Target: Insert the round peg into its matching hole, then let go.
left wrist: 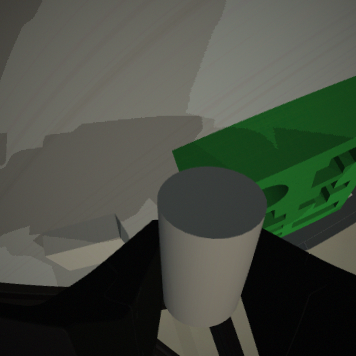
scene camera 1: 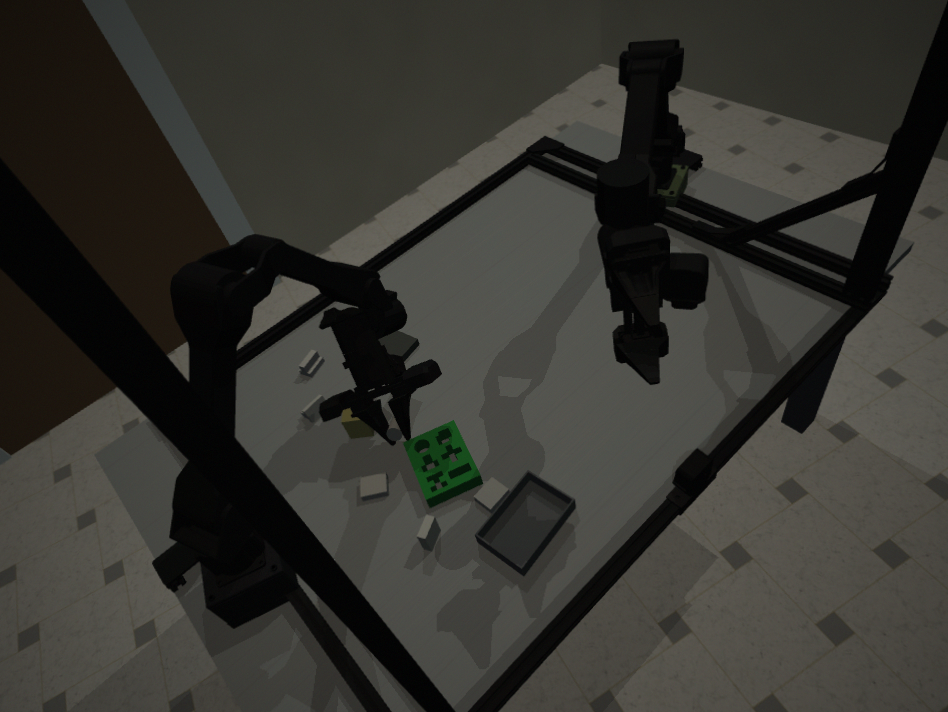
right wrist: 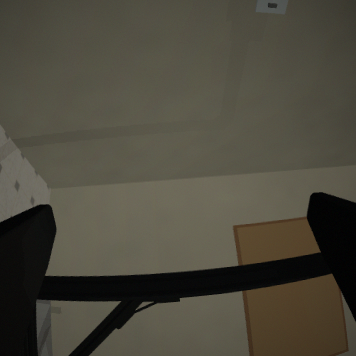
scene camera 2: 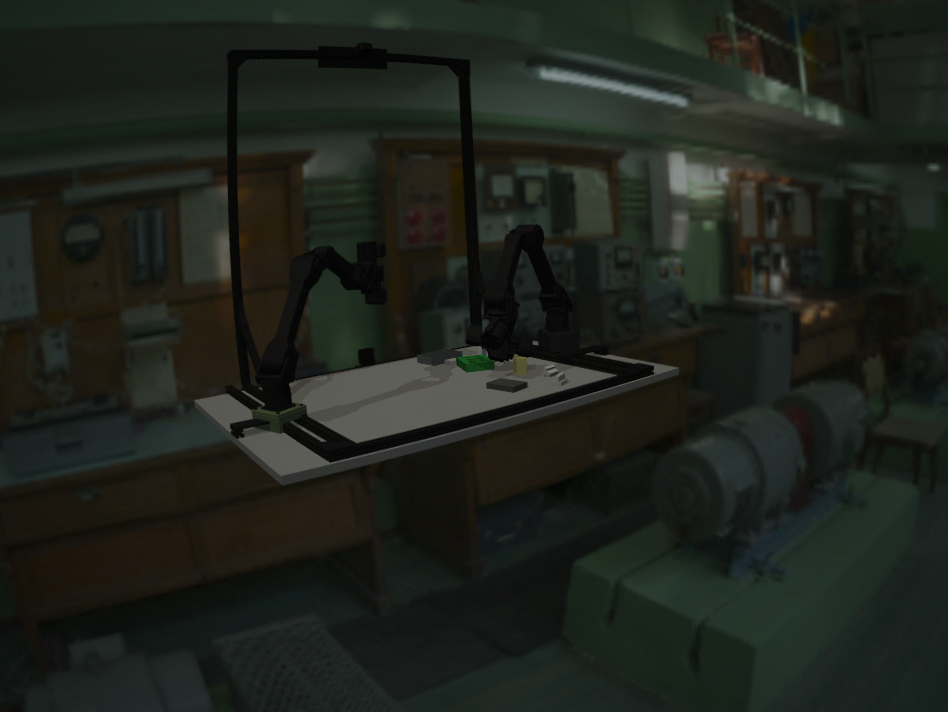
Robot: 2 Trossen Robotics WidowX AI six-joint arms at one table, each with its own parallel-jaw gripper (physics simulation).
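Note:
A light grey round peg (scene camera 1: 393, 433) (left wrist: 210, 202) is between the fingers of my left gripper (scene camera 1: 399, 438) (scene camera 2: 499, 357), which is shut on it. In scene camera 1 the peg shows just left of the upper left corner of the green hole board (scene camera 1: 455, 492) (scene camera 2: 475, 363) (left wrist: 225, 150). The board's round hole (scene camera 1: 422, 446) (left wrist: 278, 192) is near that corner; the peg's end partly covers it in the left wrist view. The peg is outside the hole; its exact height is unclear. My right gripper (scene camera 1: 653, 352) (scene camera 2: 375, 273) (right wrist: 183, 213) is open and empty, high above the table, far from the board.
A yellow block (scene camera 1: 357, 423) (scene camera 2: 520, 365) stands left of the board. Cream blocks (scene camera 1: 373, 486) (scene camera 1: 428, 528) (scene camera 1: 491, 494) lie around it, beside a grey tray (scene camera 1: 549, 538). A dark flat block (scene camera 1: 406, 344) (scene camera 2: 506, 384) and small white pieces (scene camera 1: 310, 362) lie farther back.

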